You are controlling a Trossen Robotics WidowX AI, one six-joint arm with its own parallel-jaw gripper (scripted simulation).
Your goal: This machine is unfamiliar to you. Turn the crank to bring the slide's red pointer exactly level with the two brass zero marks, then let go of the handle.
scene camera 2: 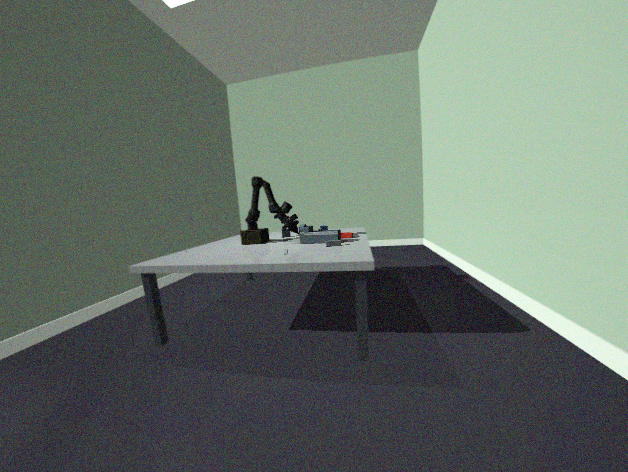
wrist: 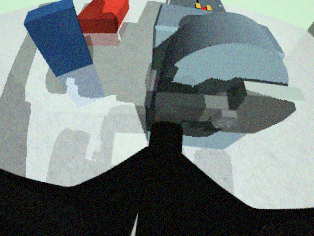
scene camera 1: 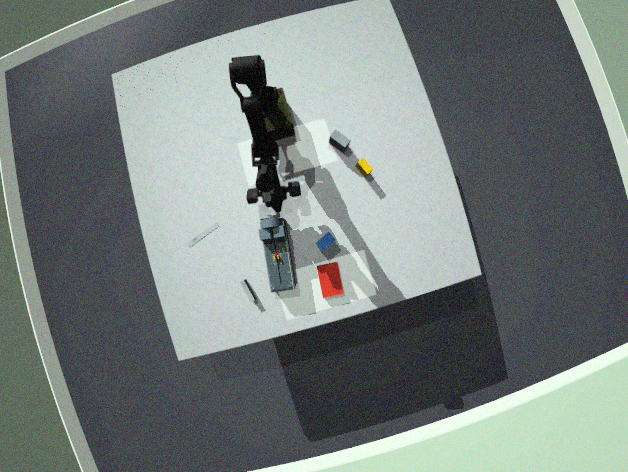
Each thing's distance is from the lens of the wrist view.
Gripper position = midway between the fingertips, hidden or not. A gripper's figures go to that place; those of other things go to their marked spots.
my gripper (wrist: 161,155): 0.10 m
slide machine (wrist: 193,54): 0.07 m
